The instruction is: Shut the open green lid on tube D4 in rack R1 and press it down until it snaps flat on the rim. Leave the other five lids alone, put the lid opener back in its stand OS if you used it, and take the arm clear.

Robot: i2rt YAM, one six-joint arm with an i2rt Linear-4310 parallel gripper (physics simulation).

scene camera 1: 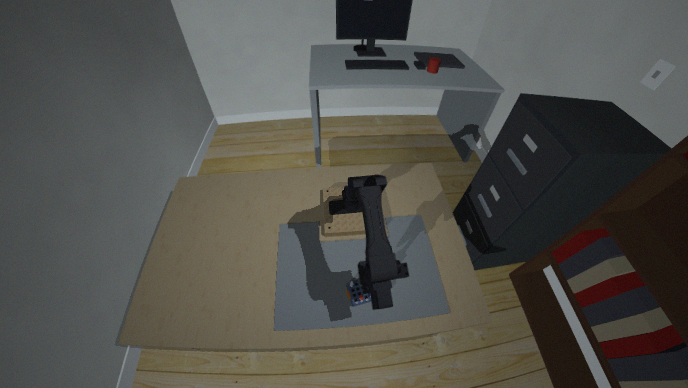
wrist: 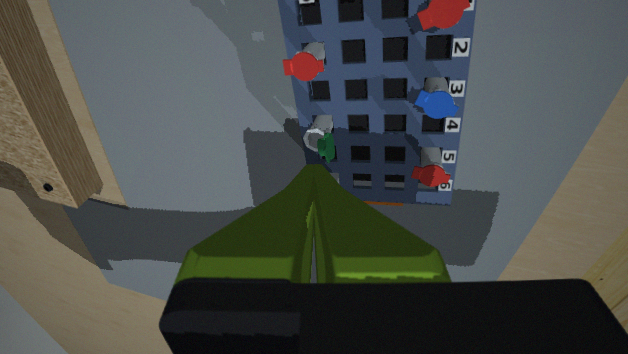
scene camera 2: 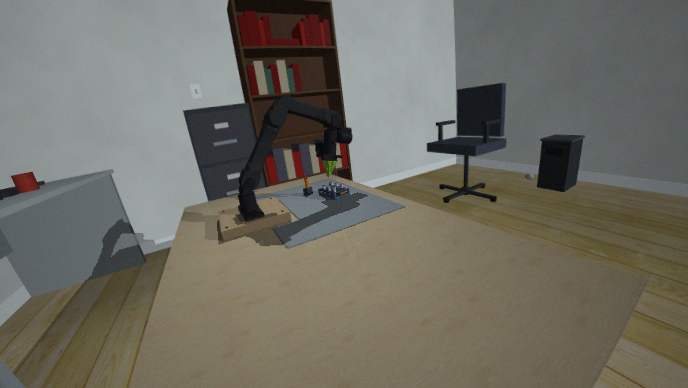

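Seen in the pictures: gripper, between the fingertips: (wrist: 314,178) (scene camera 2: 328,177); arm's base, origin of its link: (scene camera 1: 351,206) (scene camera 2: 250,211).
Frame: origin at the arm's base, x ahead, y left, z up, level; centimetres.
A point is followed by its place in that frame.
The open green lid (wrist: 327,147) @(x 35.8, y -0.6, z 2.7 cm) stands up on edge beside the open mouth of tube D4 (wrist: 315,140) @(x 35.2, y -0.5, z 2.4 cm) in the wrist view. The tube sits in the blue rack R1 (wrist: 375,105) @(x 37.6, y 0.5, z -0.2 cm) (scene camera 1: 353,295) @(x 39.2, y -4.6, z -1.1 cm) (scene camera 2: 326,195) @(x 33.7, y 0.3, z -2.6 cm), in the left column by row 4. My gripper (wrist: 314,178) @(x 35.8, y -0.1, z 5.7 cm) (scene camera 2: 329,176) @(x 35.8, y -0.1, z 5.7 cm) is shut and empty. Its tips show just below the green lid in the wrist view, and it hangs above the rack in scene camera 2. The orange lid opener (scene camera 2: 306,183) @(x 29.3, y 11.4, z 2.3 cm) stands upright in its dark stand OS (scene camera 2: 308,191) @(x 29.1, y 10.1, z -1.5 cm). Whether the tips touch the lid cannot be told.
Other lids in the rack are red (wrist: 303,66) @(x 34.3, y 2.8, z 1.6 cm) (wrist: 445,12) @(x 39.8, y 5.5, z 1.6 cm) (wrist: 432,176) @(x 41.0, y -2.1, z 1.6 cm) and blue (wrist: 437,104) @(x 40.3, y 1.8, z 1.6 cm). Part of a pale tube (wrist: 335,177) @(x 35.9, y -4.4, z 0.0 cm) shows behind the fingertips. The rack stands on a grey mat (scene camera 1: 410,300) @(x 43.7, y 16.7, z -3.2 cm) (scene camera 2: 380,203) @(x 44.4, y -25.2, z -3.2 cm). The arm's wooden base (scene camera 2: 272,220) @(x 5.2, y -12.7, z -1.4 cm) is at the mat's edge.
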